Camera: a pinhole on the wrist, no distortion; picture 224 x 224 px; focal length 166.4 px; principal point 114.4 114.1 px. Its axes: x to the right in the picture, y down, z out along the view. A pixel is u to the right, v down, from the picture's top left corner.
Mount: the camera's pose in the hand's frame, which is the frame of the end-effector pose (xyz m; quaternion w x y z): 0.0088 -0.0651 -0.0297 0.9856 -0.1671 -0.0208 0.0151
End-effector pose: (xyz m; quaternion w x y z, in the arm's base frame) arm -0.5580 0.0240 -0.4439 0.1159 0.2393 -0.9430 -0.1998
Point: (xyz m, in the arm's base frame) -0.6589 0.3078 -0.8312
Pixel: 87 113
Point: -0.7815 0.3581 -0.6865
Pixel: 119 167
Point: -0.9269 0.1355 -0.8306
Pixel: 186 99
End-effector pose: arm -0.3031 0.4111 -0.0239 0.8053 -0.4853 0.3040 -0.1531
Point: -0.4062 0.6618 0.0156
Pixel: outside the picture
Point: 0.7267 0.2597 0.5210
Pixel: outside the picture
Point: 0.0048 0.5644 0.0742
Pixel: 174 73
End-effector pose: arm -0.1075 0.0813 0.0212 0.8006 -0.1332 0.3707 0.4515
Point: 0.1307 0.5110 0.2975
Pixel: 162 98
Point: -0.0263 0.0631 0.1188
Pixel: 33 59
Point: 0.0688 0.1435 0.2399
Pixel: 79 46
